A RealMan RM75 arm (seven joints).
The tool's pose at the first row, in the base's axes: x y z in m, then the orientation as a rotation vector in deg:
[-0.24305, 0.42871, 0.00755, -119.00, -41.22, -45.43]
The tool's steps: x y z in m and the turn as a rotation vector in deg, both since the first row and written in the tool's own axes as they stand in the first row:
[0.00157, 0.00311, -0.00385, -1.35, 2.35, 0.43]
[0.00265, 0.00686, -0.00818, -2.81, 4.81, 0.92]
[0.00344, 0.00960, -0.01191, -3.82, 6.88, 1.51]
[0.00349, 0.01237, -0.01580, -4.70, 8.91, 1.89]
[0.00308, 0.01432, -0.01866, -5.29, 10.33, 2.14]
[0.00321, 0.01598, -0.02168, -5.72, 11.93, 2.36]
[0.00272, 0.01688, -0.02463, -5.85, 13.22, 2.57]
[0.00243, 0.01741, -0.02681, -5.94, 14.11, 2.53]
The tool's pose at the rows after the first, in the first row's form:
[-0.24095, 0.42425, 0.00918, -119.01, -39.11, -48.19]
[-0.23885, 0.41895, 0.01039, -119.02, -36.82, -51.07]
[-0.23748, 0.41461, 0.01155, -118.82, -34.74, -53.26]
[-0.23661, 0.40997, 0.01224, -118.45, -32.93, -55.44]
[-0.23632, 0.40650, 0.01246, -118.14, -31.69, -56.96]
[-0.23593, 0.40318, 0.01329, -117.57, -30.42, -58.57]
[-0.23646, 0.40018, 0.01398, -116.91, -29.42, -59.72]
[-0.23690, 0.39805, 0.01461, -116.42, -28.94, -60.62]

